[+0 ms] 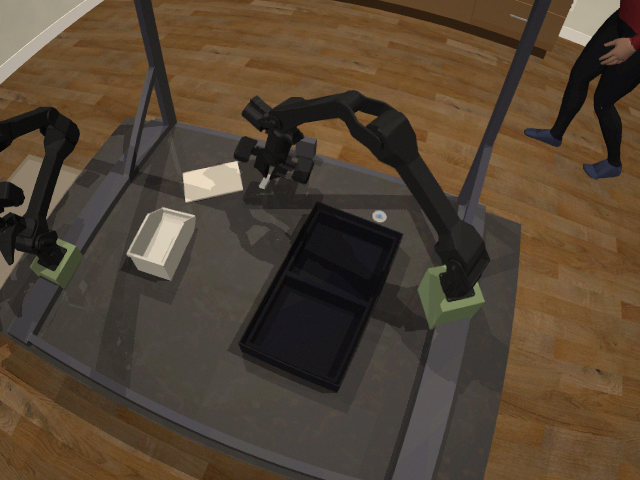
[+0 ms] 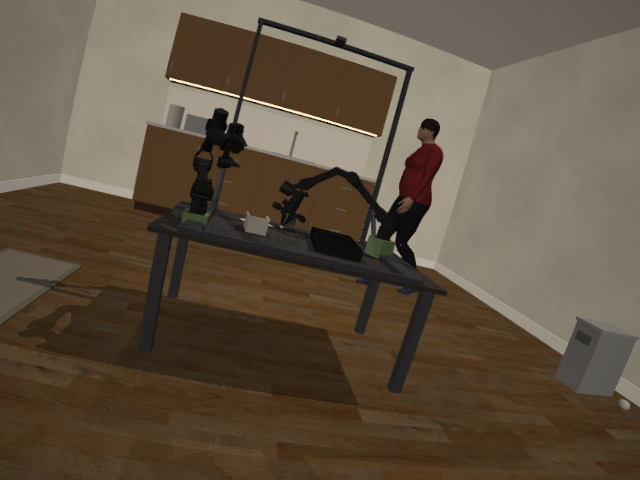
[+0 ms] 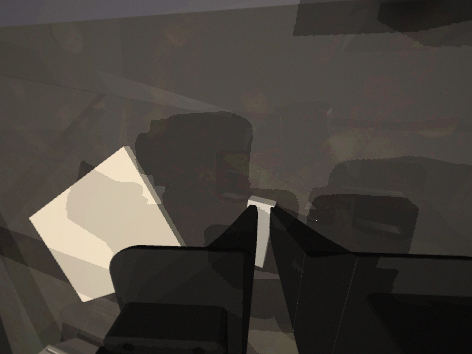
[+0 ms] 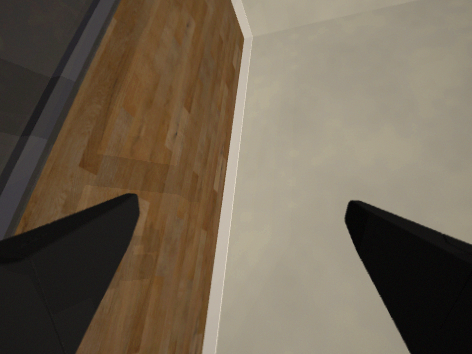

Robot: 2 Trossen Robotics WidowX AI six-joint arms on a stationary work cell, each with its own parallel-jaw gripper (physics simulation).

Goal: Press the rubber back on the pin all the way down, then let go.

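Places are measured from the left arm's base along level axes (x left, y ahead, z down), in metres.
Where they show: left gripper, fingertip midpoint: [image 1: 268, 177] [image 2: 281, 226] [image 3: 262, 212]; right gripper, fingertip midpoint: [image 2: 242, 156] [image 4: 244, 207]; left arm's base, origin of the base link: [image 1: 456, 285] [image 2: 382, 238]; right arm's base, origin of the base link: [image 1: 52, 256] [image 2: 196, 212].
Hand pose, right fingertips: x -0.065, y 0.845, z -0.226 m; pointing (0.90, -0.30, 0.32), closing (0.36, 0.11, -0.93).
Note:
Things, the pixels of their top centre, and the offset from my right fingertips. "*": a spot on its surface instead.
- small white block, middle of its top: [image 3: 255, 235] [image 1: 265, 180] dx -0.338, dy -0.508, dz +0.309 m
- flat cream slab, middle of its top: [image 3: 99, 239] [image 1: 211, 180] dx -0.368, dy -0.372, dz +0.314 m
- open white box, surface spot: [image 1: 164, 242] * dx -0.196, dy -0.247, dz +0.307 m
- black two-part tray, middle of its top: [image 1: 327, 285] [image 2: 335, 238] dx -0.007, dy -0.592, dz +0.268 m
A small white block [image 1: 264, 181] [image 3: 263, 235], which may be the rubber back, stands narrow between my left fingertips. My left gripper [image 1: 266, 176] [image 2: 283, 225] [image 3: 262, 212] is shut on it, low over the back of the table, right of the cream slab. A small round white disc with a blue centre [image 1: 379, 216] lies beside the black tray's back right corner; I cannot tell whether it is the pin. No pin shaft can be made out. My right gripper [image 4: 244, 207] is open and empty, off to the left, away from the block.
A flat cream slab [image 1: 212, 181] [image 3: 100, 225] lies left of the left gripper. An open white box [image 1: 164, 242] [image 2: 256, 225] stands in front of it. A black two-part tray [image 1: 325, 290] [image 2: 336, 245] stands mid-right. Frame posts [image 1: 156, 67] rise at the table's sides.

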